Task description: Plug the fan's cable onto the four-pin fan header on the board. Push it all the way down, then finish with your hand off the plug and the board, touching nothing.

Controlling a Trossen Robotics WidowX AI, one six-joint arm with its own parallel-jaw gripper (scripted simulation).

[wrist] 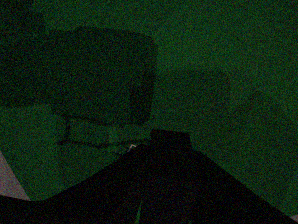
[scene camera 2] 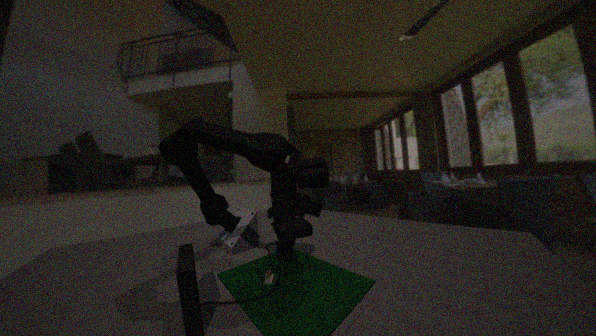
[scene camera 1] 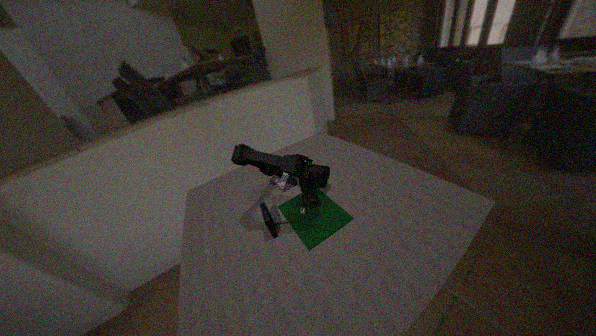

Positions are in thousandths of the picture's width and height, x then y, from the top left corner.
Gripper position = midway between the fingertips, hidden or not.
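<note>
The gripper (scene camera 2: 482, 757) is visible, and the wrist view shows the gripper (wrist: 565, 703) too. With it in the scene is a green board (scene camera 1: 539, 659), and the wrist view likewise shows the board (wrist: 290, 386).
</note>
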